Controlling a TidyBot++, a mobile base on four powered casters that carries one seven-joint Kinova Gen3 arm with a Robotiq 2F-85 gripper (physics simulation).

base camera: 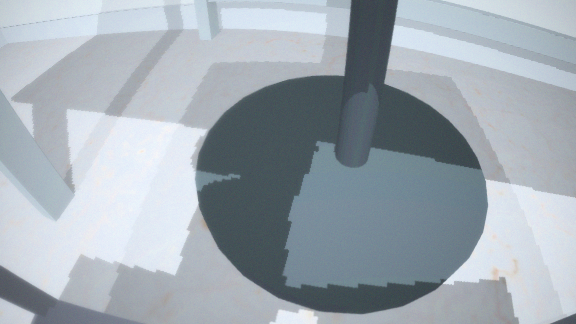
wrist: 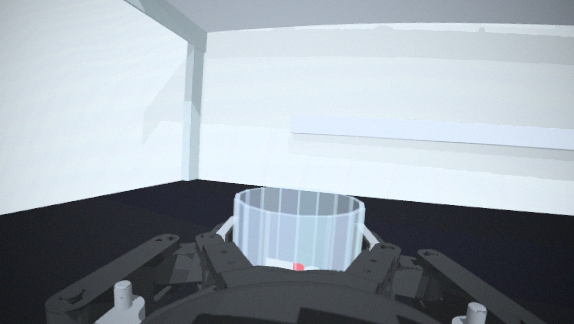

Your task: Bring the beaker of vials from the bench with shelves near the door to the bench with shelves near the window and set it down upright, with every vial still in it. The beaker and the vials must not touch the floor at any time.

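Note:
The clear glass beaker [wrist: 299,230] stands upright on the dark bench top [wrist: 150,205] in the wrist view. A red spot [wrist: 298,267] and white parts of the vials show low through its wall; the rest of them is hidden, so I cannot tell how many there are. My gripper [wrist: 296,234] is shut on the beaker, with a fingertip against its left side and one against its right side. The beaker's lower part is hidden behind the gripper's body. Neither the beaker nor the gripper shows in the base camera view.
A pale shelf post [wrist: 191,115] rises at the bench's back left corner, under a grey shelf [wrist: 380,12]. A pale strip [wrist: 425,132] runs along the wall behind. In the base camera view are a dark round base [base camera: 250,225] with a pole [base camera: 370,50], and a pale leg [base camera: 30,160] at left.

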